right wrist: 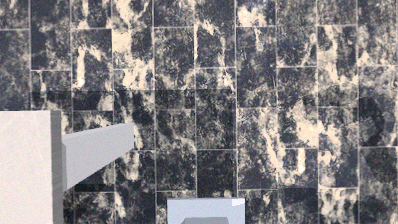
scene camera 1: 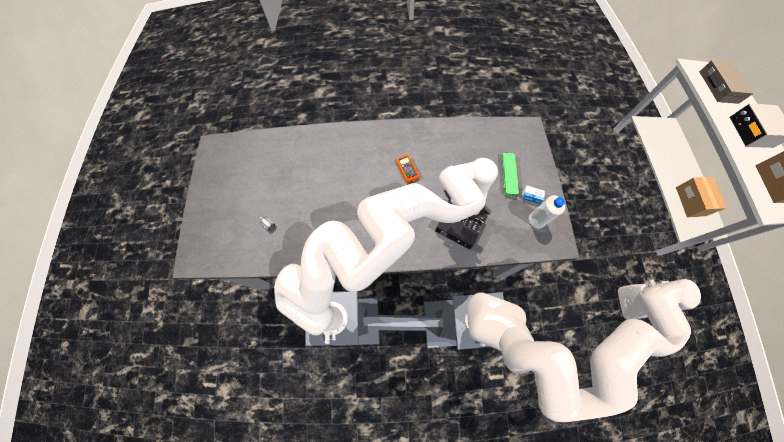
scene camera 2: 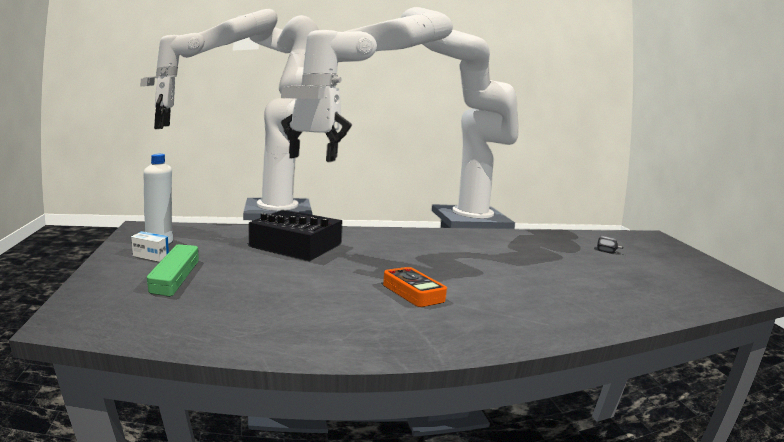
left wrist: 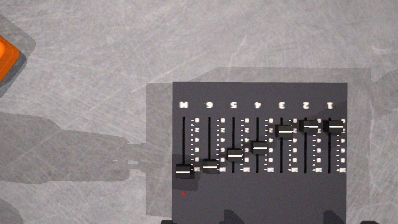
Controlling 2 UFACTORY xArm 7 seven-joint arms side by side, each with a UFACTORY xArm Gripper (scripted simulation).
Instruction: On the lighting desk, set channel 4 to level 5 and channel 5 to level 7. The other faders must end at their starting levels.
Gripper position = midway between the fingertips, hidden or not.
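Note:
My left gripper (scene camera 2: 311,159) is visible. My right gripper (scene camera 1: 614,304) (scene camera 2: 162,127) appears in both of these views, as does a white bottle (scene camera 2: 158,176) (scene camera 1: 550,209). A green case (scene camera 2: 165,279) is visible. A small box (scene camera 2: 150,246) is visible as well; in the right wrist view the box is out of frame, and in the left wrist view it is likewise out of frame.

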